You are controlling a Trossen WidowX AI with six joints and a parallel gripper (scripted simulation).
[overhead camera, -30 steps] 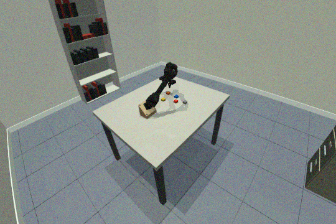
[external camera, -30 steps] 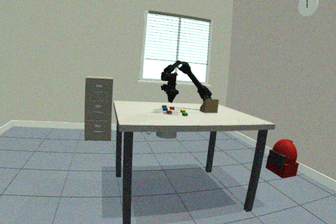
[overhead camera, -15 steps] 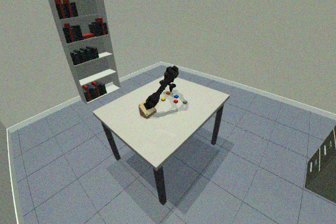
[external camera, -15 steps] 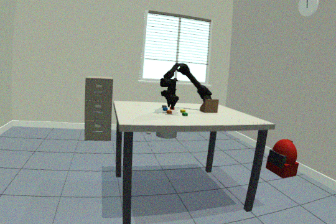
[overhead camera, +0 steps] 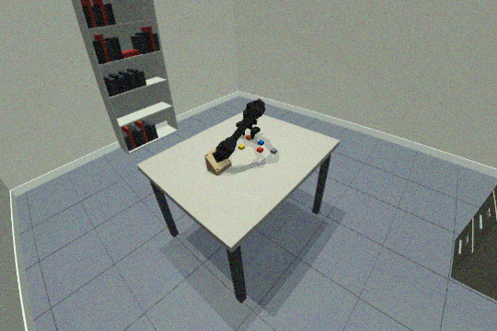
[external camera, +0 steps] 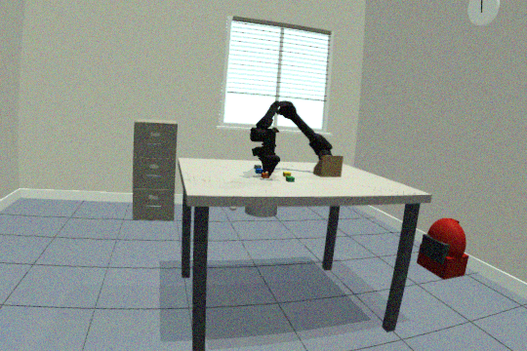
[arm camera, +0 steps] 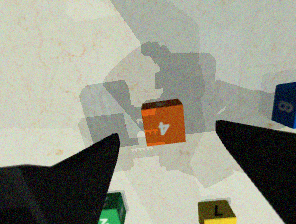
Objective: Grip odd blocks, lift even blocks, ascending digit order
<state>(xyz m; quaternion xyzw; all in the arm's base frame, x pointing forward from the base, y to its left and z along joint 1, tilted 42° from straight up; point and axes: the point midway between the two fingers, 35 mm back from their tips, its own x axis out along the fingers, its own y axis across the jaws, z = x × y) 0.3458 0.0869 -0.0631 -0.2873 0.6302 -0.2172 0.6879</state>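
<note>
The orange block lies 10 mm ahead of my gripper tip. Also, from my gripper tip: yellow block 110 mm behind, 50 mm to the right; green block 100 mm behind, 70 mm to the left; blue block 110 mm to the right, 10 mm ahead.
</note>
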